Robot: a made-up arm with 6 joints.
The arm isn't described. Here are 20 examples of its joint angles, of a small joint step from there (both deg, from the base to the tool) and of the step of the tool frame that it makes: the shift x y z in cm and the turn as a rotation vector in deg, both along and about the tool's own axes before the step.
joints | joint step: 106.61 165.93 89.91 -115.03 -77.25 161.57 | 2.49 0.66 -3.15 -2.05 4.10 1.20
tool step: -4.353 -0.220 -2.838 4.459 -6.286 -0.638
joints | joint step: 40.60 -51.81 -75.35 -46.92 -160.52 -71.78 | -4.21 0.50 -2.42 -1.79 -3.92 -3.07
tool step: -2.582 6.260 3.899 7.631 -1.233 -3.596
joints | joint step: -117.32 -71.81 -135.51 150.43 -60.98 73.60 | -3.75 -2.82 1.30 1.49 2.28 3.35
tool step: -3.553 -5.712 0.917 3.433 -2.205 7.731
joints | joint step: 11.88 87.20 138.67 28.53 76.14 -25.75 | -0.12 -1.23 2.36 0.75 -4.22 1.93
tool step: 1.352 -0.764 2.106 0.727 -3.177 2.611
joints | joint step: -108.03 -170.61 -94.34 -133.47 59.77 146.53 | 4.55 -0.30 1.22 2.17 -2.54 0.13
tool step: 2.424 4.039 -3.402 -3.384 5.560 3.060
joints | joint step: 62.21 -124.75 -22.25 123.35 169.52 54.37 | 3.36 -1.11 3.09 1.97 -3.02 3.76
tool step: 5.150 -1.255 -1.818 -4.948 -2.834 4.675
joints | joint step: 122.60 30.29 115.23 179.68 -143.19 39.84 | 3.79 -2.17 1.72 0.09 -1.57 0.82
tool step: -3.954 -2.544 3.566 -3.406 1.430 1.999
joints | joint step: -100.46 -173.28 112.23 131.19 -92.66 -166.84 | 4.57 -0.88 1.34 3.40 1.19 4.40
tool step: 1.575 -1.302 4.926 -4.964 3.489 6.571
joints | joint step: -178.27 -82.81 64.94 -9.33 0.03 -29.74 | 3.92 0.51 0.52 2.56 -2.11 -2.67
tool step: 6.310 -5.587 0.732 1.441 -0.210 3.612
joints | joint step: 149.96 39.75 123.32 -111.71 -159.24 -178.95 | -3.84 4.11 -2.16 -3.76 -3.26 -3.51
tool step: 4.313 -0.354 -7.622 -2.103 3.047 -2.721
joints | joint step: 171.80 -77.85 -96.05 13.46 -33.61 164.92 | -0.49 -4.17 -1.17 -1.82 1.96 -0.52
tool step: 2.663 -2.158 8.705 0.798 3.585 -0.998
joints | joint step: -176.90 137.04 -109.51 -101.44 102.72 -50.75 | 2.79 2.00 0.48 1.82 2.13 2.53
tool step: 1.455 4.658 -4.189 -2.621 -2.521 -0.617
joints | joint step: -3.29 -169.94 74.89 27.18 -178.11 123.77 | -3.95 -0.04 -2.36 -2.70 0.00 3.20
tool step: 4.337 -2.658 0.425 -2.973 -3.413 5.617
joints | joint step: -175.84 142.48 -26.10 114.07 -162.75 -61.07 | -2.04 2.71 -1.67 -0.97 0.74 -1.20
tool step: 4.955 2.557 3.801 1.074 -0.839 -1.223
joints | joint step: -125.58 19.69 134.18 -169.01 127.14 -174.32 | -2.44 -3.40 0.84 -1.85 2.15 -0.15
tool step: -5.412 -2.138 1.985 -0.633 -4.828 -0.863
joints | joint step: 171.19 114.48 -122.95 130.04 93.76 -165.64 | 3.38 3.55 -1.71 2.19 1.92 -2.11
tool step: -4.628 1.135 4.695 5.375 -1.655 -1.474
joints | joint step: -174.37 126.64 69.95 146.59 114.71 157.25 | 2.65 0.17 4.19 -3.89 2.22 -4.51
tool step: -3.267 5.965 -3.084 -5.271 -0.436 -0.076
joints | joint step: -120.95 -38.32 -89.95 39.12 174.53 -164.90 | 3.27 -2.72 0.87 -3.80 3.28 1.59
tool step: -4.572 4.856 -5.097 0.413 -0.398 7.502
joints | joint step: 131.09 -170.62 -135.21 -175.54 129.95 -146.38 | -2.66 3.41 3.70 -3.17 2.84 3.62
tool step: -4.186 2.275 -0.509 -1.800 6.376 4.692
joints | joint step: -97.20 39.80 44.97 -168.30 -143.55 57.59 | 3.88 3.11 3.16 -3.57 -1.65 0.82
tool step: 0.481 -10.643 5.233 -9.441 -0.918 2.004
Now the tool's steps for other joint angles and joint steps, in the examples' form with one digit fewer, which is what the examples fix.
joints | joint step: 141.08 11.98 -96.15 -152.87 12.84 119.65 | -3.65 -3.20 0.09 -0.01 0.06 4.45
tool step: -5.60 2.50 5.18 -1.44 -4.53 5.21
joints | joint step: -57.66 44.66 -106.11 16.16 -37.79 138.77 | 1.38 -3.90 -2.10 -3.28 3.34 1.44
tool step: 2.54 -0.68 8.11 -0.42 3.30 -0.55
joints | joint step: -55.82 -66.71 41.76 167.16 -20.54 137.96 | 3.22 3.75 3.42 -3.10 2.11 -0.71
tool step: 12.30 7.44 8.34 -3.88 3.40 -1.01
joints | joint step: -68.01 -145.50 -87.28 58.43 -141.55 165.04 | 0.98 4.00 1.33 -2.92 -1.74 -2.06
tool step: 5.19 5.39 3.45 5.67 -0.25 -1.72
